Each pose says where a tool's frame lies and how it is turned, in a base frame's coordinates. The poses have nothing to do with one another.
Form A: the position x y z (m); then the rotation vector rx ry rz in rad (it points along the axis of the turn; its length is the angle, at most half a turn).
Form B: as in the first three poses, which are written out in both.
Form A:
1: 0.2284 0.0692 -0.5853 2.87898 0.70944 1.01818
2: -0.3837 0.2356 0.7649 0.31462 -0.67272 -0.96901
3: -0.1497 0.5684 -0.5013 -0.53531 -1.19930 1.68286
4: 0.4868 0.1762 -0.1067 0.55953 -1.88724 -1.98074
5: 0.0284 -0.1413 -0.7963 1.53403 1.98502 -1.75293
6: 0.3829 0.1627 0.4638 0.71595 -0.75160 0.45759
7: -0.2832 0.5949 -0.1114 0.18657 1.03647 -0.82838
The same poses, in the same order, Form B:
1:
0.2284 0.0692 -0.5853
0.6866 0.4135 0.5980
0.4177 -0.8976 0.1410
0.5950 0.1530 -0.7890

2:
-0.3837 0.2356 0.7649
0.3865 0.6523 -0.6520
-0.8389 0.5424 0.0453
0.3832 0.5295 0.7568

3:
-0.1497 0.5684 -0.5013
-0.4380 -0.4501 -0.7782
0.8825 -0.0501 -0.4677
0.1715 -0.8916 0.4192

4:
0.4868 0.1762 -0.1067
-0.8618 -0.0200 -0.5068
-0.5053 -0.0538 0.8613
-0.0445 0.9984 0.0362

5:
0.0284 -0.1413 -0.7963
-0.4950 0.6956 -0.5207
0.6027 -0.1567 -0.7824
-0.6258 -0.7011 -0.3417

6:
0.3829 0.1627 0.4638
0.6526 -0.6070 -0.4535
0.1242 0.6761 -0.7263
0.7474 0.4177 0.5166

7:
-0.2832 0.5949 -0.1114
0.2438 0.6849 0.6866
-0.5188 0.6903 -0.5043
-0.8194 -0.2332 0.5236

